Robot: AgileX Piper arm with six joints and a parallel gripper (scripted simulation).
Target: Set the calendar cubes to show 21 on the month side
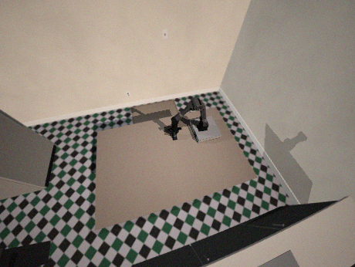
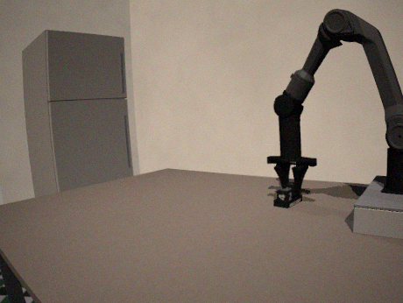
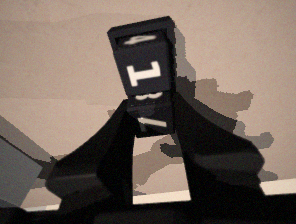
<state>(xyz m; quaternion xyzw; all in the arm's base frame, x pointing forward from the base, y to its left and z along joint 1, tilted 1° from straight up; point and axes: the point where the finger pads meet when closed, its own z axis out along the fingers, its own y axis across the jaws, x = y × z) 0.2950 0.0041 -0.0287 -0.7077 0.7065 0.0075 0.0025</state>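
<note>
My hand is 2 cm to the right of the dark calendar tray and 3 cm above it. Round my hand: dark number cube (3 cm to the left, 1 cm below).
</note>
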